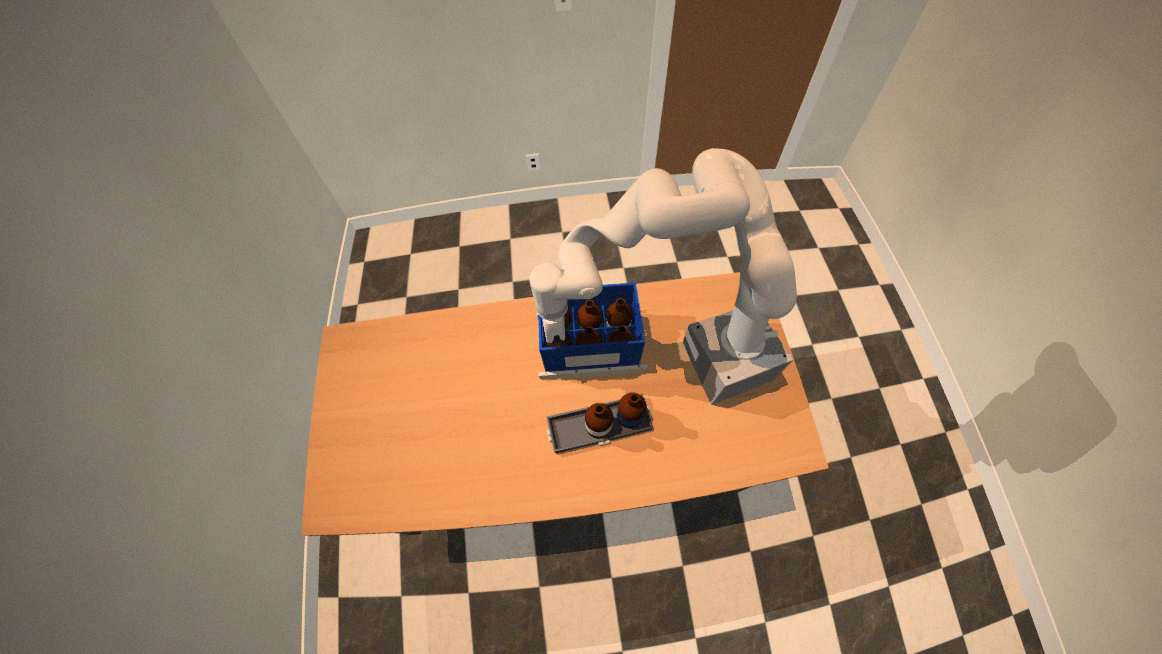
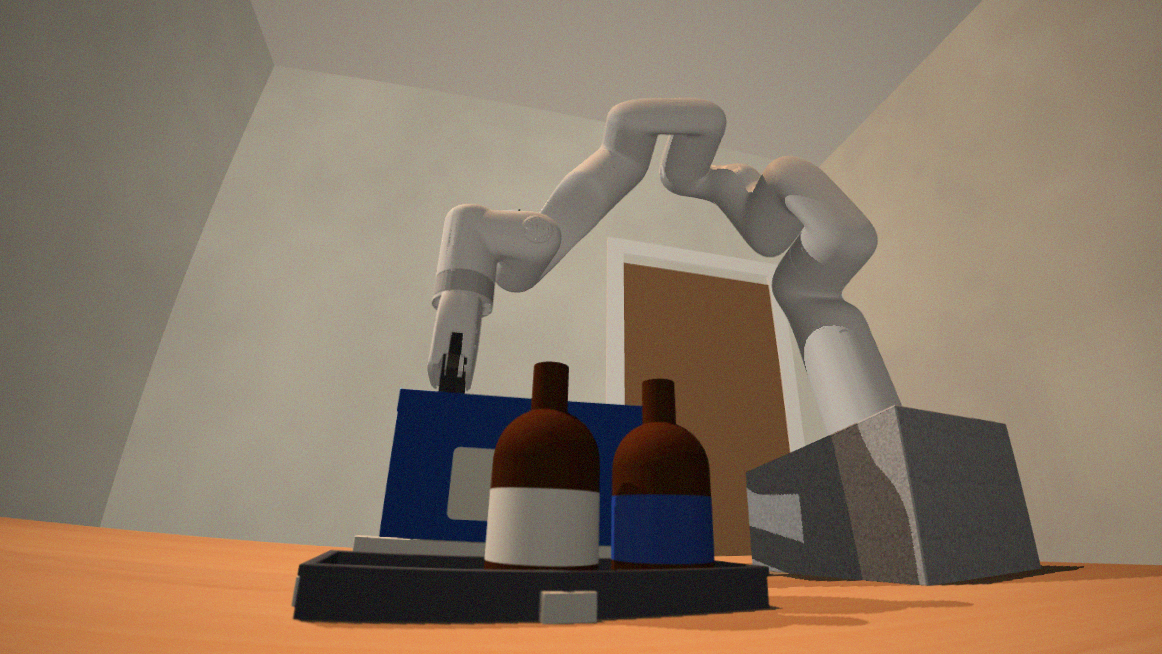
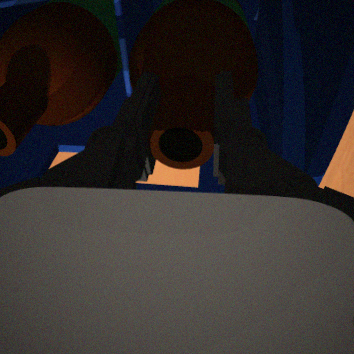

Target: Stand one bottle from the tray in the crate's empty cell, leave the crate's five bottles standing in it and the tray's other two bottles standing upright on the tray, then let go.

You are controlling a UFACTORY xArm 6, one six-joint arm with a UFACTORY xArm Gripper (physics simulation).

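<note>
Gripper visible in the pictures, together with a blue-labelled bottle, a green-labelled brown bottle and a pale strip.
</note>
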